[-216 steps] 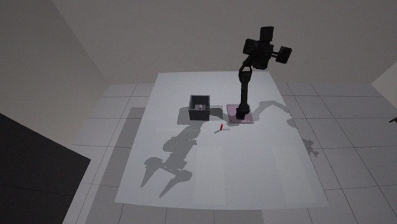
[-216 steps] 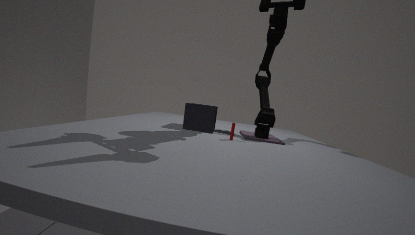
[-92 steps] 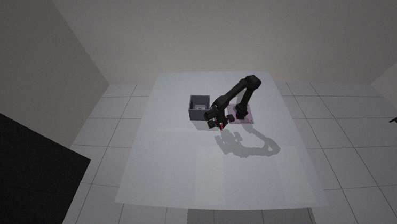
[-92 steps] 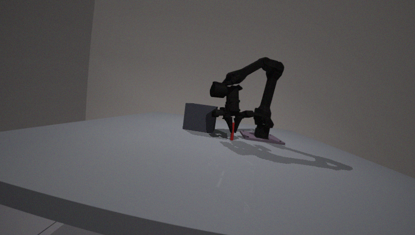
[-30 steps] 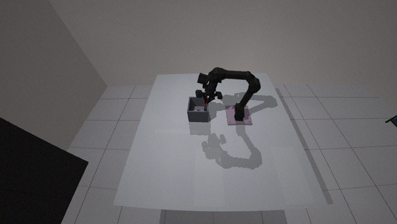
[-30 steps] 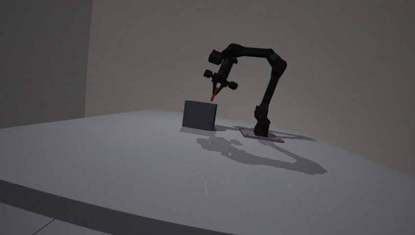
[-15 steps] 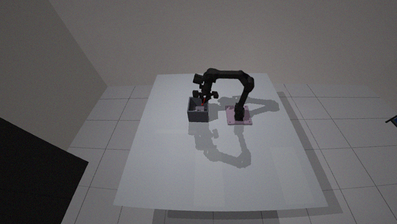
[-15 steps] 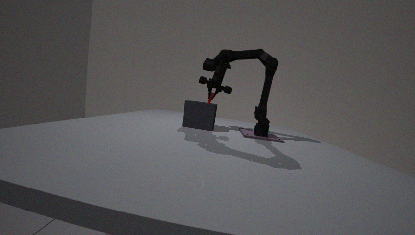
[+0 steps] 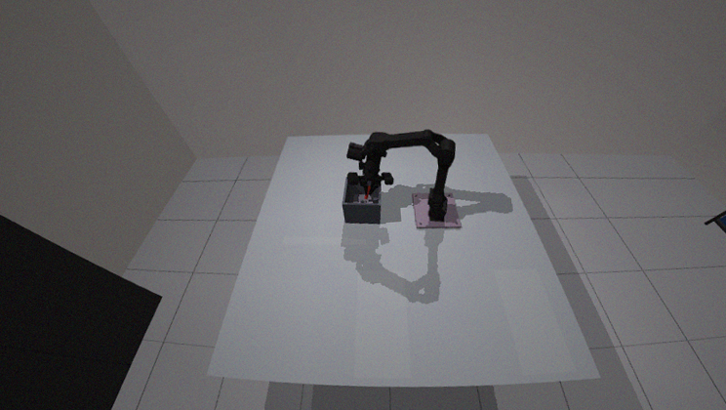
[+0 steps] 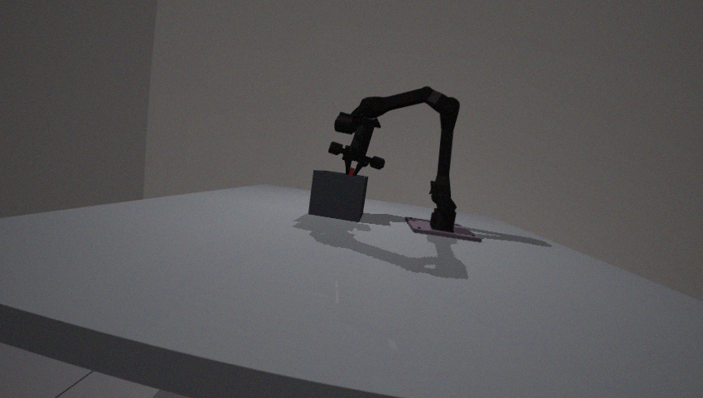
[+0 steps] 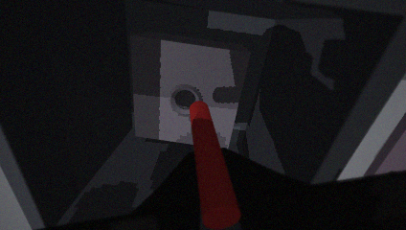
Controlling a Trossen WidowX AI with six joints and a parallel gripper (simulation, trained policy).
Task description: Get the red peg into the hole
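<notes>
The plate lies 2 cm ahead of my gripper tip, 1 cm to the right of it and 7 cm below it. Round my gripper tip: red peg 1 cm to the right.
</notes>
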